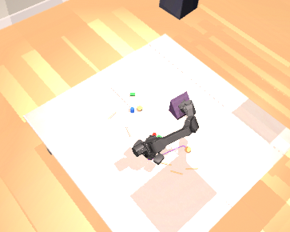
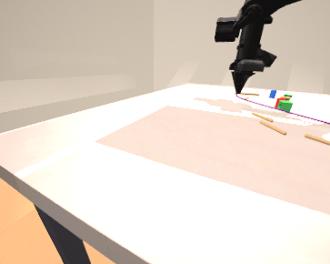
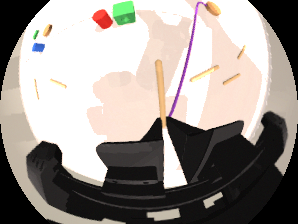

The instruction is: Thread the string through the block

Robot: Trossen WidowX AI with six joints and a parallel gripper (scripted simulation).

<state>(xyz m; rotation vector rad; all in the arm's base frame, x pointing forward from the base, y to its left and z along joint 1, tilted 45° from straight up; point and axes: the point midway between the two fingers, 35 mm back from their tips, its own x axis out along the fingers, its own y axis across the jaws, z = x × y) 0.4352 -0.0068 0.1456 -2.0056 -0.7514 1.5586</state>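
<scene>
Now: the green cube 17 cm behind my gripper tip, 6 cm to the right of it and 3 cm below it. Round my gripper tip: round wooden button (24 cm behind, 12 cm to the left, 4 cm below); then thin wooden stick (1 cm behind); then red piece (16 cm behind, 9 cm to the right, 3 cm below).
</scene>
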